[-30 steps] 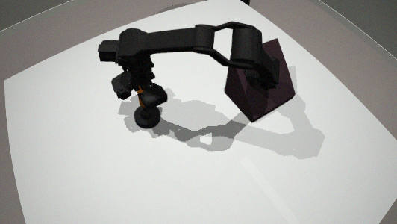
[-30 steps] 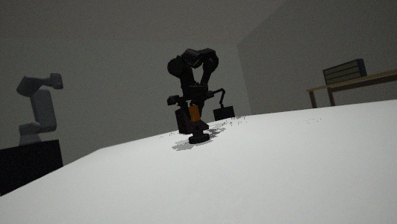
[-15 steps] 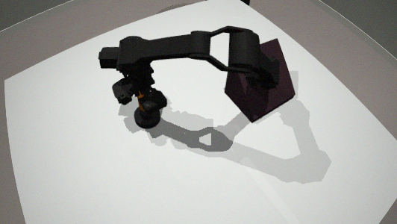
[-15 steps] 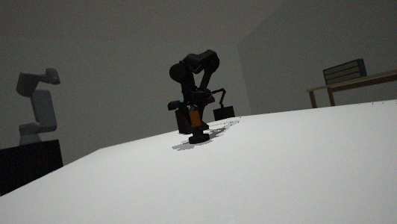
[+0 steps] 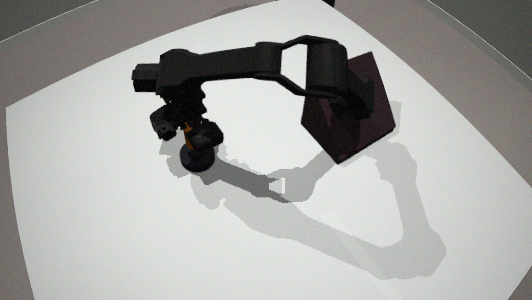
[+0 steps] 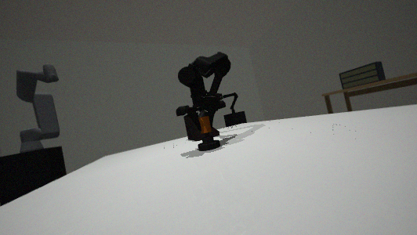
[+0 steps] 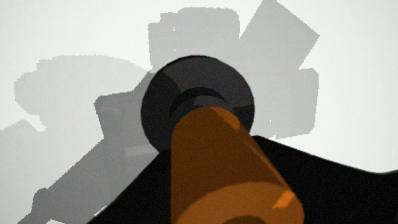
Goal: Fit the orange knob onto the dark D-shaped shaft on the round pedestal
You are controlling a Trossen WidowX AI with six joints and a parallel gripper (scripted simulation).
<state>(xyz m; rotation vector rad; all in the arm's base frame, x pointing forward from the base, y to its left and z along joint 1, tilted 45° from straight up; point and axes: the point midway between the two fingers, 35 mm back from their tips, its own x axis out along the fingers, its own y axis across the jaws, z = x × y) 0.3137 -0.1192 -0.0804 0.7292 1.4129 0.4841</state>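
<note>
The orange knob lies 2 cm above my gripper tip. Round my gripper tip: dark pedestal (4 cm below).
</note>
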